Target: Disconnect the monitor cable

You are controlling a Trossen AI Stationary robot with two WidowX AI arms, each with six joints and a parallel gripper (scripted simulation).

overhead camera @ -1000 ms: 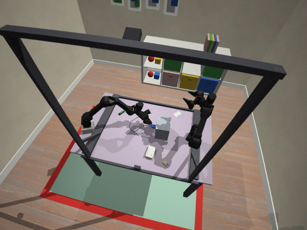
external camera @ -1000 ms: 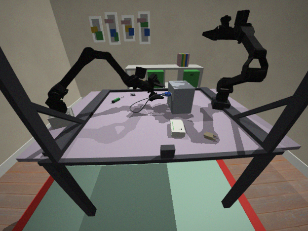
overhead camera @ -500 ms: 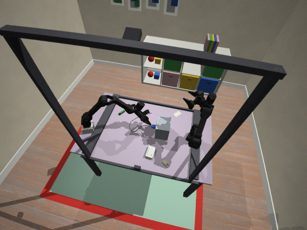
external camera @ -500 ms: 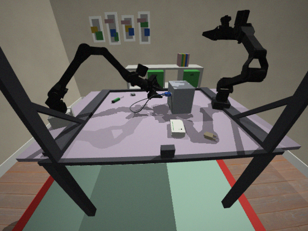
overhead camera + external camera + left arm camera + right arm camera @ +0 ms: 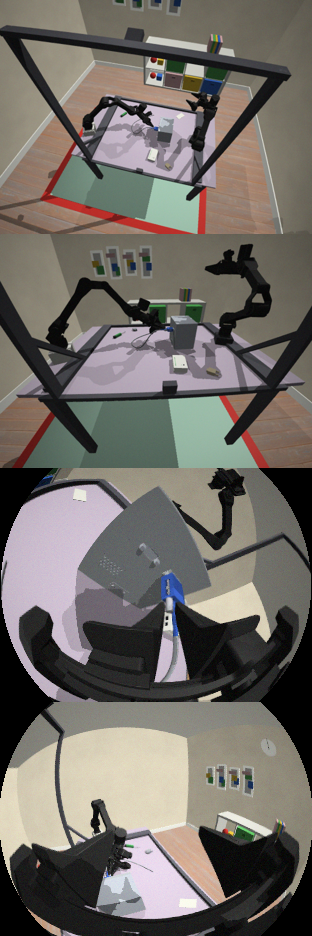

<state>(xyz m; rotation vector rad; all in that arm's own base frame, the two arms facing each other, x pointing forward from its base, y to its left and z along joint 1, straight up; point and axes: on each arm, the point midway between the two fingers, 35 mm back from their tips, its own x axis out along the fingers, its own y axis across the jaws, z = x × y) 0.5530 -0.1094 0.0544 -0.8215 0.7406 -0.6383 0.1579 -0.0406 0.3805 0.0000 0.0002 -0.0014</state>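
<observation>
The blue plug is 30 mm behind my left hand, 40 mm to the right of it and 10 mm below it. The rest, counted from my left hand: back panel (10 mm behind, 80 mm to the right, 40 mm below); grey box (20 mm behind, 140 mm to the right, 40 mm below); white device (230 mm behind, 40 mm to the right, 110 mm below).
</observation>
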